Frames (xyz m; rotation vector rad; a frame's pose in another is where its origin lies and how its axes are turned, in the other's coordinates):
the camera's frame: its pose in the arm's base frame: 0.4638 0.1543 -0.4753 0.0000 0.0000 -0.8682
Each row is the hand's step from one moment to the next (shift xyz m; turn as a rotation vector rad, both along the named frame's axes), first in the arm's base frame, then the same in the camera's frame.
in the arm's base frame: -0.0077 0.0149 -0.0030 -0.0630 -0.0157 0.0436
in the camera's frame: -0.0163 0.0038 -0.0030 -0.0287 -0.0582 0.0436
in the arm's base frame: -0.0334 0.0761 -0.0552 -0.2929 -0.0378 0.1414
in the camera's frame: -0.0797 0.0237 -0.0552 -0.1604 -0.2480 0.1414
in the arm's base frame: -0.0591 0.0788 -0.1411 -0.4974 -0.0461 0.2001
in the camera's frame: -0.0983 0.0058 -0.1411 -0.2862 -0.4094 0.2001
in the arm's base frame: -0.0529 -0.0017 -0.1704 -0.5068 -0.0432 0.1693
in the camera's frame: -0.0329 -0.0415 -0.1704 -0.2945 -0.4147 0.1693
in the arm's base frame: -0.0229 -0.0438 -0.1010 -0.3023 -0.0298 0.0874
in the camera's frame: 0.0186 -0.0458 -0.1010 -0.1726 -0.2500 0.0874
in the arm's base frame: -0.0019 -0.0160 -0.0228 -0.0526 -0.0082 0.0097
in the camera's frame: 0.0110 -0.0118 -0.0228 -0.0277 -0.0454 0.0097
